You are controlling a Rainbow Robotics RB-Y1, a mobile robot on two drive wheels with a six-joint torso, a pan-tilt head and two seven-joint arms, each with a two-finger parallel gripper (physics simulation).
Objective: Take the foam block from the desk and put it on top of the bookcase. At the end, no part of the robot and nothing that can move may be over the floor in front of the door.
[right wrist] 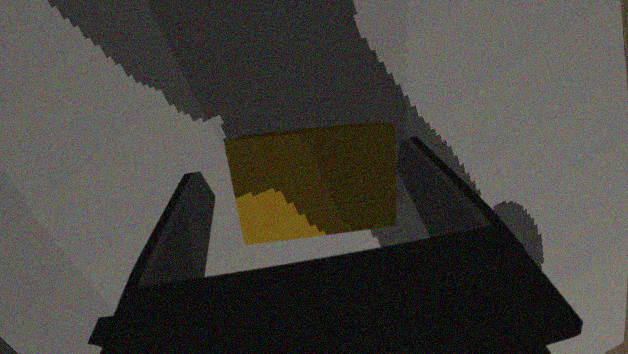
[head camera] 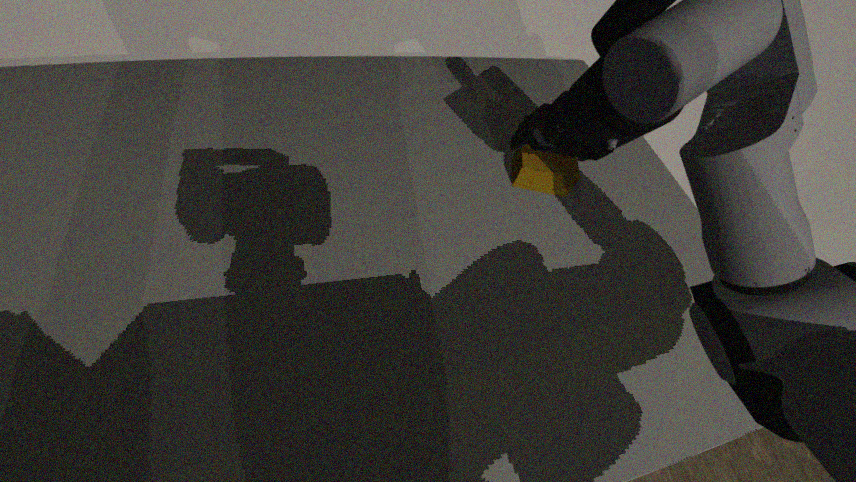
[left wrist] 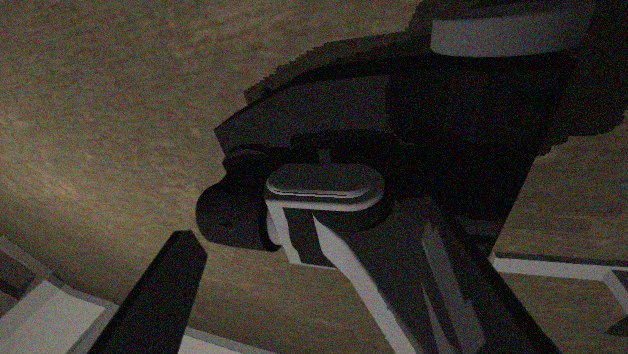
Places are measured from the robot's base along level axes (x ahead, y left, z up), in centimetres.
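Pixels of known places: left gripper, fingertip midpoint: [left wrist: 309, 235]; right gripper, fingertip midpoint: [right wrist: 304, 168] [head camera: 547, 149].
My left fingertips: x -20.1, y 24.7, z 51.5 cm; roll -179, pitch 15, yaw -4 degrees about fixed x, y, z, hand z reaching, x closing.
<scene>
Behind a point stands the place of what it marks.
The yellow-orange foam block [head camera: 536, 173] {x 54.0, y -27.9, z 98.8 cm} [right wrist: 310, 180] {x 56.7, y -30.6, z 99.6 cm} rests on the grey desk [head camera: 359, 107] {x 74.6, y -3.2, z 95.1 cm} [right wrist: 100, 125] {x 65.2, y -18.8, z 95.1 cm}, partly in the arm's shadow. My right gripper [right wrist: 304, 168] {x 57.5, y -30.6, z 100.1 cm} is open, its fingers on either side of the block in the right wrist view. The block looks very near one finger, with a wider gap at the other; contact cannot be told. In the head view the dark wrist reaches over the block and hides most of the fingers. My left gripper [left wrist: 309, 235] {x -20.1, y 24.7, z 51.5 cm} is open and empty, pointing toward the floor. The bookcase and the door do not show.
A pale wall [head camera: 359, 23] {x 94.3, y -4.8, z 99.9 cm} rises behind the desk. My right arm [head camera: 754, 197] {x 35.0, y -30.9, z 117.1 cm} bends over the desk's right side. Wooden floor [head camera: 772, 461] {x -20.9, y -156.9, z 0.2 cm} [left wrist: 100, 100] {x -115.5, y 21.3, z 0.1 cm} shows beyond the desk edge. Dark robot parts [left wrist: 450, 110] {x -7.2, y 16.4, z 18.0 cm} and a white beam [left wrist: 550, 267] lie below the left wrist.
</scene>
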